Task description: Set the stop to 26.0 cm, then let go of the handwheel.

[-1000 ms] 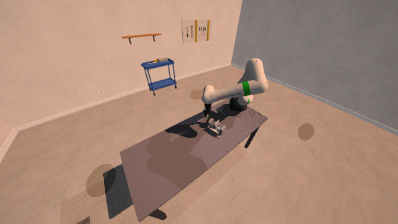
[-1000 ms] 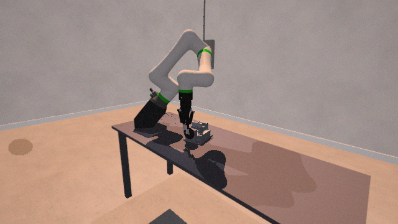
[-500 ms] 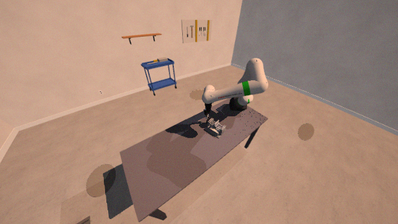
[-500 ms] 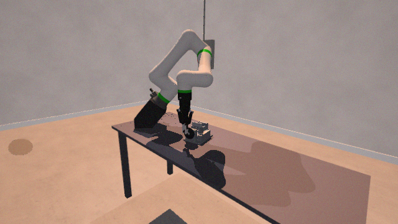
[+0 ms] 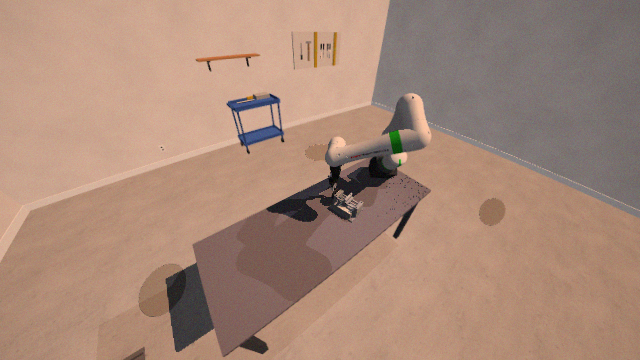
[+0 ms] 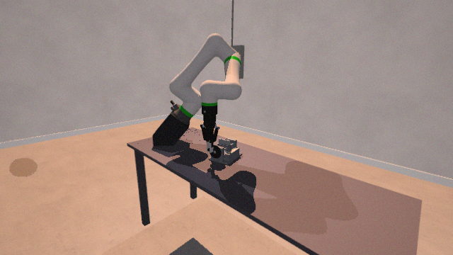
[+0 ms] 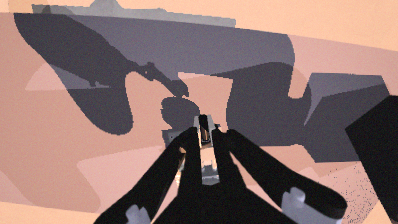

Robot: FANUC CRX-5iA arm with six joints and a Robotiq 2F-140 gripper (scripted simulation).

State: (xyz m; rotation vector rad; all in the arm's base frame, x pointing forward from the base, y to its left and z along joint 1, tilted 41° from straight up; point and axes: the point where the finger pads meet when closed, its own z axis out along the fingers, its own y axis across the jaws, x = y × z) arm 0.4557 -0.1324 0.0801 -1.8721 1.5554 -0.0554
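Right now my hand is 2 cm past the grey stop fixture, 15 cm to the right of it and 3 cm above it. The rest, counted from my hand: handwheel 2 cm to the left, 2 cm below.
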